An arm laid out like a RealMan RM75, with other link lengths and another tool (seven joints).
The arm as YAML. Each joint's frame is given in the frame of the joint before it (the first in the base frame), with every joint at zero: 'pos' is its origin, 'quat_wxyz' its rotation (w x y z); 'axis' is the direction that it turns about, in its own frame. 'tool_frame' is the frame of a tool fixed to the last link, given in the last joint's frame.
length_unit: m
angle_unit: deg
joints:
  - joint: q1
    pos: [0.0, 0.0, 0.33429]
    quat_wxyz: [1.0, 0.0, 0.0, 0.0]
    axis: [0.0, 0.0, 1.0]
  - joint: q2
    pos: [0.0, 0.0, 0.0]
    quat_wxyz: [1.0, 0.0, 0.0, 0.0]
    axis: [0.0, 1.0, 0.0]
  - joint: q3
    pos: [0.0, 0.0, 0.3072]
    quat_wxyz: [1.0, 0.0, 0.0, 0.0]
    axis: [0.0, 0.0, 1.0]
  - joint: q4
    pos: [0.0, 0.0, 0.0]
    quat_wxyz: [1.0, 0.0, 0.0, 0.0]
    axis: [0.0, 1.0, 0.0]
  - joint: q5
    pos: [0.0, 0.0, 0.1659]
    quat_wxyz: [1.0, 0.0, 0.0, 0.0]
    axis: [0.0, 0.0, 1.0]
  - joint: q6
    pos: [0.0, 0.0, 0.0]
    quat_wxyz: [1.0, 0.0, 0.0, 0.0]
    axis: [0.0, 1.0, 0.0]
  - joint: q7
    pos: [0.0, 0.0, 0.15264]
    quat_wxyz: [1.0, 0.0, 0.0, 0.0]
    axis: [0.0, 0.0, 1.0]
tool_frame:
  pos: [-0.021, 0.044, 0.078]
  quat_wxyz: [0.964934, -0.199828, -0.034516, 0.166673]
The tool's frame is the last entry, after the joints.
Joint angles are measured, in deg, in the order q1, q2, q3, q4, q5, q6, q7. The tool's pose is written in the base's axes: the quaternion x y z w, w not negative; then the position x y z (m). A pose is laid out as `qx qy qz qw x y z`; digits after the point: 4 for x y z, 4 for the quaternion.
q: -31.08, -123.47, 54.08, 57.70, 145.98, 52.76, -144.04
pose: -0.9066 -0.3652 -0.0640 0.2016 -0.3063 0.4139 -0.0120
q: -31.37, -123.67, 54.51, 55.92, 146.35, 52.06, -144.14
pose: -0.9062 -0.3710 -0.0593 0.1938 -0.3086 0.4105 -0.0199
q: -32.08, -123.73, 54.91, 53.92, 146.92, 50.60, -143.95
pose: -0.9072 -0.3708 -0.0519 0.1919 -0.3107 0.4112 -0.0257
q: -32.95, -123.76, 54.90, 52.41, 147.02, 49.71, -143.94
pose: -0.9075 -0.3711 -0.0513 0.1898 -0.3089 0.4136 -0.0296
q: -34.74, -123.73, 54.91, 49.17, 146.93, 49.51, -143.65
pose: -0.9101 -0.3741 -0.0485 0.1712 -0.3041 0.4124 -0.0409
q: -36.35, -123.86, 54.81, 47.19, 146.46, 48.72, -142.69
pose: -0.9146 -0.3664 -0.0492 0.1636 -0.2962 0.4160 -0.0476
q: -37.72, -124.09, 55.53, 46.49, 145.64, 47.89, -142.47
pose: -0.9196 -0.3545 -0.0540 0.1604 -0.2841 0.4219 -0.0522
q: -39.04, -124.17, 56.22, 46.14, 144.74, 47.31, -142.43
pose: -0.9240 -0.3428 -0.0600 0.1584 -0.2717 0.4284 -0.0547
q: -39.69, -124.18, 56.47, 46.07, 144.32, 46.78, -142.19
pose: -0.9264 -0.3348 -0.0626 0.1605 -0.2658 0.4329 -0.0547
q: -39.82, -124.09, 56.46, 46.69, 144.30, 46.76, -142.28
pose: -0.9271 -0.3304 -0.0643 0.1649 -0.2634 0.4362 -0.0516
